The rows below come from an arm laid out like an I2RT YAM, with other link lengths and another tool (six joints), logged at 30 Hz.
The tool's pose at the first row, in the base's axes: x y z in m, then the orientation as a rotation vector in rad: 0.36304 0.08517 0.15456 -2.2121 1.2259 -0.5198
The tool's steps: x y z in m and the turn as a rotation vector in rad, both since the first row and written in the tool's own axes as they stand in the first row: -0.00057 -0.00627 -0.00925 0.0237 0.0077 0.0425; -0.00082 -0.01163 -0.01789 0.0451 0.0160 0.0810; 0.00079 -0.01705 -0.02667 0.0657 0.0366 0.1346; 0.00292 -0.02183 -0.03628 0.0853 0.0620 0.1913; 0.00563 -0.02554 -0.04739 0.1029 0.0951 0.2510; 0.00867 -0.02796 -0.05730 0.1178 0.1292 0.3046; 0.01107 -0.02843 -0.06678 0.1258 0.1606 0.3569
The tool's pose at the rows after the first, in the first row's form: 0.36151 0.08579 0.16563 -2.1614 1.2615 -0.5237; 0.35991 0.08591 0.17567 -2.1151 1.2936 -0.5285; 0.35921 0.08442 0.18598 -2.0572 1.3465 -0.5406; 0.35789 0.08198 0.19657 -1.9962 1.4038 -0.5559; 0.35532 0.07816 0.20767 -1.9324 1.4674 -0.5771; 0.35277 0.07383 0.21706 -1.8739 1.5256 -0.6001; 0.34888 0.06934 0.22484 -1.8206 1.5840 -0.6168
